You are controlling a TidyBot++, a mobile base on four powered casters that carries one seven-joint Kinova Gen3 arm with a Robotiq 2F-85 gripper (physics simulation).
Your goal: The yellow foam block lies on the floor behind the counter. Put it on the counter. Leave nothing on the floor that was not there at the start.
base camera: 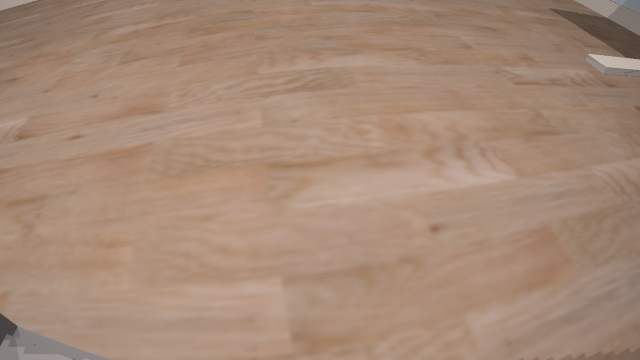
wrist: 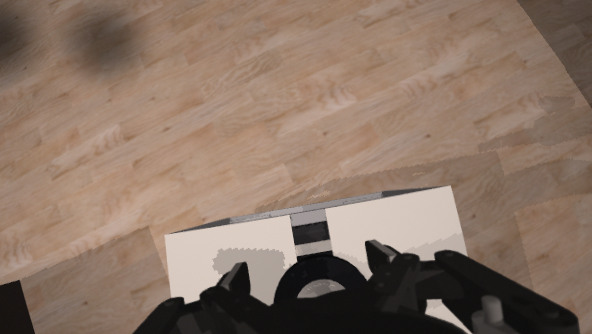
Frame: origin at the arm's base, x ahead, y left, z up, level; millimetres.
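Seen in the pictures: gripper, fingertip midpoint: (wrist: pixel 308 265).
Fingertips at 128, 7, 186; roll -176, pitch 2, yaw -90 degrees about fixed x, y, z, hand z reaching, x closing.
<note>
A point is followed by its place in that frame, as x, y, z.
My gripper (wrist: pixel 308 265) {128, 7, 186} is open in the wrist view, its two dark fingertips wide apart with no object between them. It hangs over the white top of my own base. The yellow foam block does not show in either view. I cannot make out the counter in either view. The gripper does not show in the base camera view.
The wood floor (base camera: pixel 320 200) {419, 22, -396} (wrist: pixel 225 125) {485, 243, -396} spreads ahead of the white base top (wrist: pixel 395 215). A flat white piece (base camera: pixel 617 66) lies at the right edge of the base camera view. A black shape (wrist: pixel 15 310) {-70, 1123, -361} shows at the wrist view's lower left corner.
</note>
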